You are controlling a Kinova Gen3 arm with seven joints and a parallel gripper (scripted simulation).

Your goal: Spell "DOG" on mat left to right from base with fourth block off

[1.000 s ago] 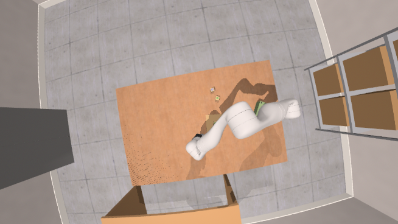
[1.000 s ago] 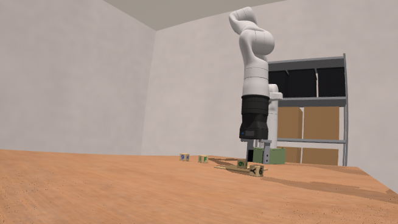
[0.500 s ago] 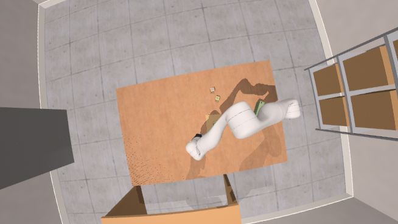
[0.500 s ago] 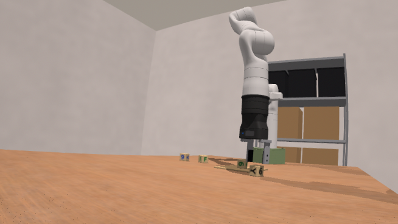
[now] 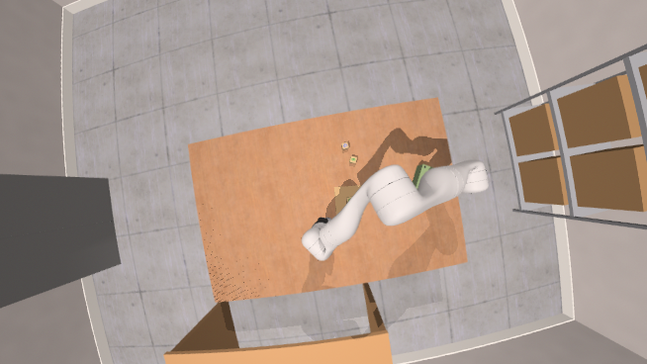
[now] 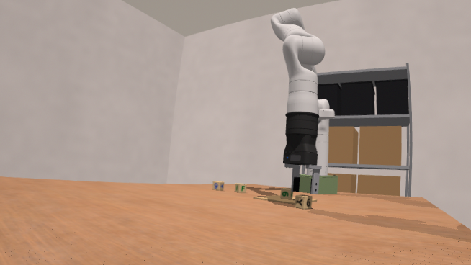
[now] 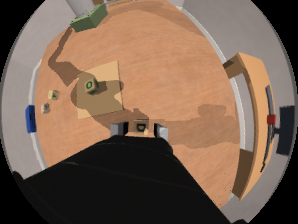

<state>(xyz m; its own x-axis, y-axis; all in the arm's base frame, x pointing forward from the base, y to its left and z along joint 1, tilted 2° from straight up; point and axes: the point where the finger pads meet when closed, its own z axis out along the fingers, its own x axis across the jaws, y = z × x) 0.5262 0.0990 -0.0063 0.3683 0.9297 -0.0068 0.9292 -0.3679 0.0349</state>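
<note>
Now: the wooden block 13 cm behind my hand, 9 cm to the right of it and 4 cm below it. The rest, counted from my hand: green-lettered block (28 cm to the right, 19 cm behind, 4 cm below); tan mat (13 cm behind, 9 cm to the right, 5 cm below); blue-lettered block (36 cm to the right, 16 cm behind, 4 cm below).
</note>
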